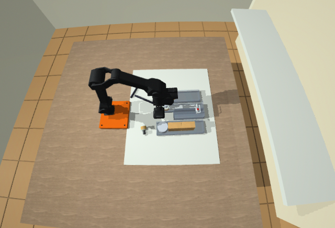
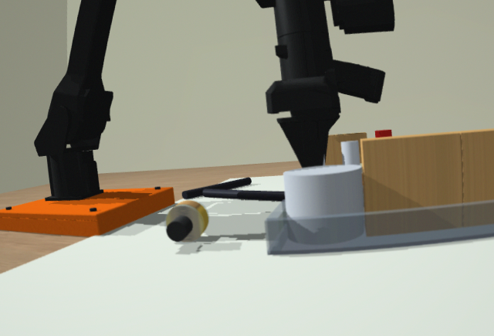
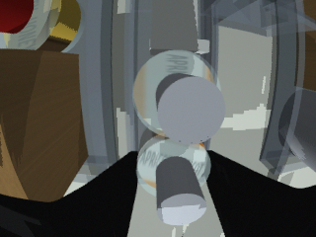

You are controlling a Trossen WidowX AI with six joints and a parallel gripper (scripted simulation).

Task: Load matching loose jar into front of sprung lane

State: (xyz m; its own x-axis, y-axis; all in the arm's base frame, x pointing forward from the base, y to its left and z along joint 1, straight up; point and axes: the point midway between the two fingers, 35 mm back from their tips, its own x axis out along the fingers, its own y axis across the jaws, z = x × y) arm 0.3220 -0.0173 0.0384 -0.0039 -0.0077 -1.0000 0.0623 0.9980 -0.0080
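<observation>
My gripper tip is 13 cm to the left of the grey cylinder and 1 cm short of it. Round my gripper tip: sprung lane (15 cm ahead, 3 cm to the right, 1 cm below); red mark (22 cm ahead, 5 cm to the right, 4 cm above).
</observation>
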